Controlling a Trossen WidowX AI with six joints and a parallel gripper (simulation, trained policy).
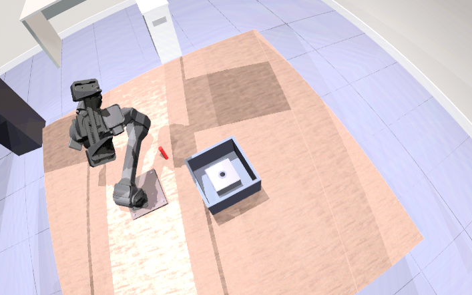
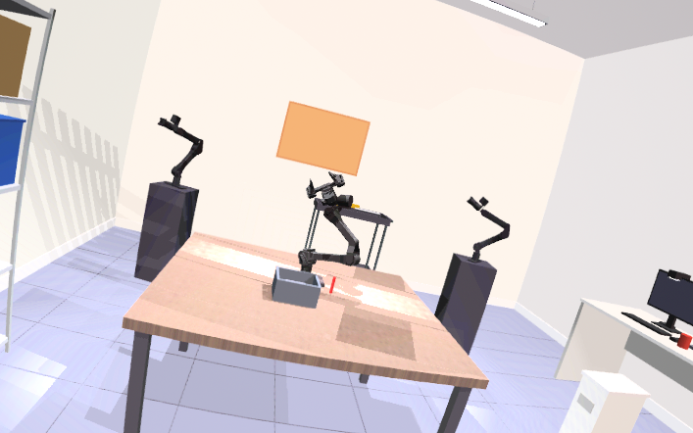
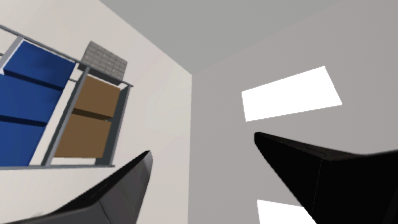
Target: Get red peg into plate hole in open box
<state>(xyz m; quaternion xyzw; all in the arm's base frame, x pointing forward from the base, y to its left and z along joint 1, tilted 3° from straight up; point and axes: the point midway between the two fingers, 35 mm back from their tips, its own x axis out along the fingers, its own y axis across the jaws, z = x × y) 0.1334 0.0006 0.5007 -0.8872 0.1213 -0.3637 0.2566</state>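
My gripper tip is 10 mm past the red peg, 190 mm to the right of it and 490 mm above it. Round my gripper tip: grey box: 180 mm ahead, 30 mm to the left, 510 mm below; plate: 180 mm ahead, 30 mm to the left, 490 mm below.
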